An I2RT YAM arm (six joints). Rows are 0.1 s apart.
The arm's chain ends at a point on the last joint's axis. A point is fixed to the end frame.
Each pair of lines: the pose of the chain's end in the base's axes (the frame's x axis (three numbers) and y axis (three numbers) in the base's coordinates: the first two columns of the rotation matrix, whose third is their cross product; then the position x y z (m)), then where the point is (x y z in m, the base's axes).
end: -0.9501 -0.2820 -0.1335 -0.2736 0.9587 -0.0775 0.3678 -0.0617 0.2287
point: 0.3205 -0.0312 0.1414
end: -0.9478 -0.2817 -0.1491 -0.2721 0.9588 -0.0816 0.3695 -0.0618 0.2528
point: 0.3236 -0.0312 0.1648
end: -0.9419 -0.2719 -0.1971 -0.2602 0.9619 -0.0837 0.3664 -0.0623 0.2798
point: 0.3250 -0.0304 0.1901
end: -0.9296 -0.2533 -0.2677 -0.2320 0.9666 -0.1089 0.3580 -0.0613 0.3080
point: 0.3243 -0.0291 0.2151
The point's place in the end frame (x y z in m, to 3 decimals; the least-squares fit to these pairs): 0.048 0.049 0.078
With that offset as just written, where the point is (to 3 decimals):
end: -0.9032 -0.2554 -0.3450 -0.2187 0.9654 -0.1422 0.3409 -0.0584 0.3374
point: 0.316 -0.027 0.242
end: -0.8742 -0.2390 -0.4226 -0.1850 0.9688 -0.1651 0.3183 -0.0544 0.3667
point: 0.302 -0.024 0.269
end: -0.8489 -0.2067 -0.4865 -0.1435 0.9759 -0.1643 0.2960 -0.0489 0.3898
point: 0.288 -0.016 0.291
